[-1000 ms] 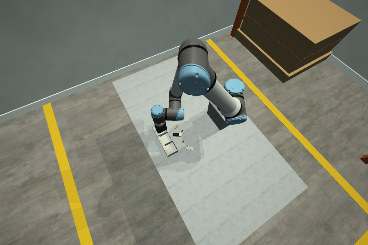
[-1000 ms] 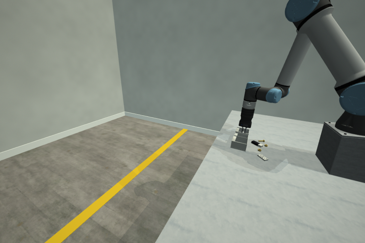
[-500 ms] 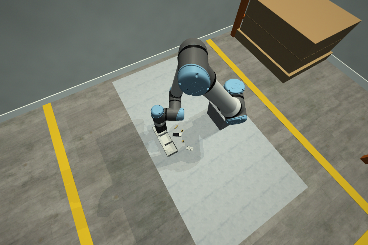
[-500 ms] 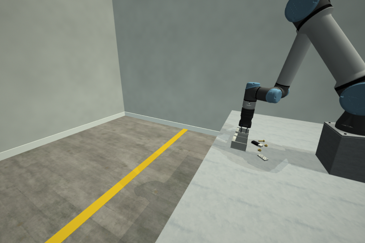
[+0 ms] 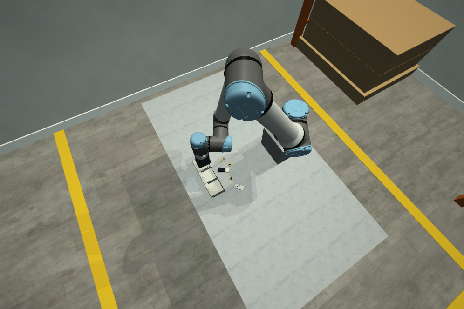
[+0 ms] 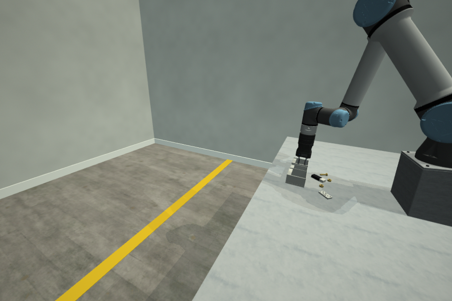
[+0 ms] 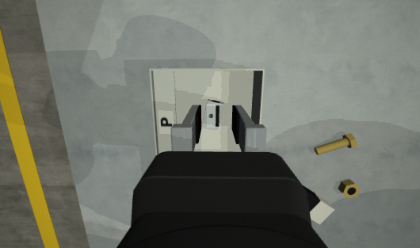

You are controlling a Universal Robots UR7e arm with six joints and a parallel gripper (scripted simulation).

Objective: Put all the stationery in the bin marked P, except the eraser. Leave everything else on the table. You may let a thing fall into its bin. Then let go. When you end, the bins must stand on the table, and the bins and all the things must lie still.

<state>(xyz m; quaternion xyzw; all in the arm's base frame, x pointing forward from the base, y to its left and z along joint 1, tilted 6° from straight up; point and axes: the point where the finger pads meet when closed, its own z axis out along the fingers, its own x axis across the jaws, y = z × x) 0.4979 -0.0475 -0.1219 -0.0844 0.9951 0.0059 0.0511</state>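
The grey pencil sharpener lies 20 mm below my hand. Also, from my hand: black-and-white eraser: 110 mm behind, 80 mm to the left, 30 mm below; bin: 80 mm to the left, 10 mm below, 10 mm behind; brass bolt: 130 mm behind, 30 mm below, 10 mm to the left.
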